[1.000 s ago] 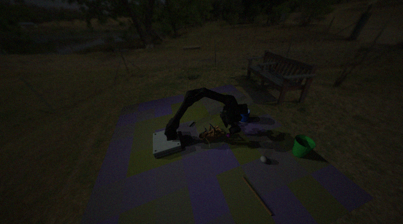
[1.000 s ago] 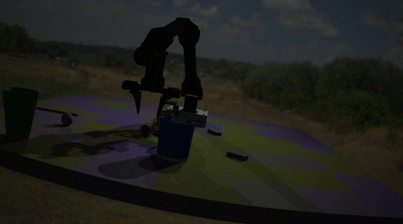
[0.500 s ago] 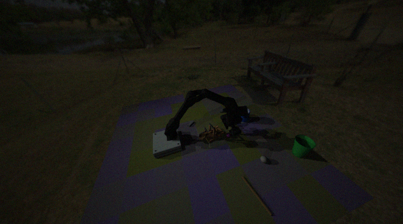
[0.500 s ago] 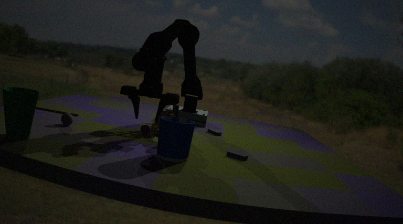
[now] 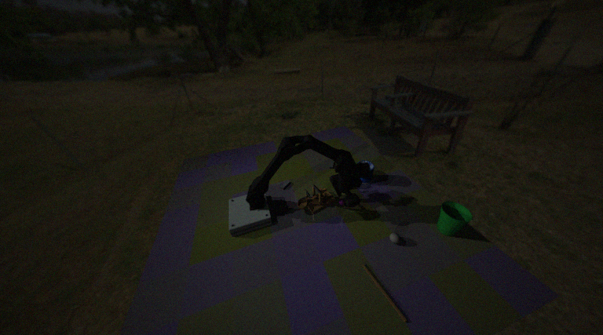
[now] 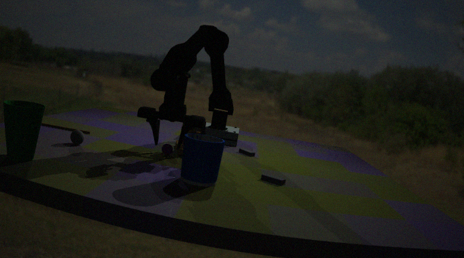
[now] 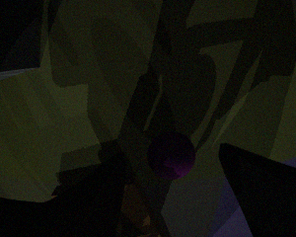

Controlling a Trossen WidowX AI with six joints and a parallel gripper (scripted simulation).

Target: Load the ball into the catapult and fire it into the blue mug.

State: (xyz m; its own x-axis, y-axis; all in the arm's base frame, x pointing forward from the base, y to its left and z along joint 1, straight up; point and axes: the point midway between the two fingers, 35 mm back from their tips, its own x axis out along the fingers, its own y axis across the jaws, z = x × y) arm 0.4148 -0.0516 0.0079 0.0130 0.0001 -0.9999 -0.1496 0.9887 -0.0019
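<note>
Now: gripper tip 1 cm above the purple ball. From my gripper tip the other things lie so: wooden catapult 15 cm behind, 4 cm to the left, 3 cm above; blue mug 18 cm ahead, 15 cm to the left, 1 cm above; grey block 7 cm ahead, 13 cm to the left.
</note>
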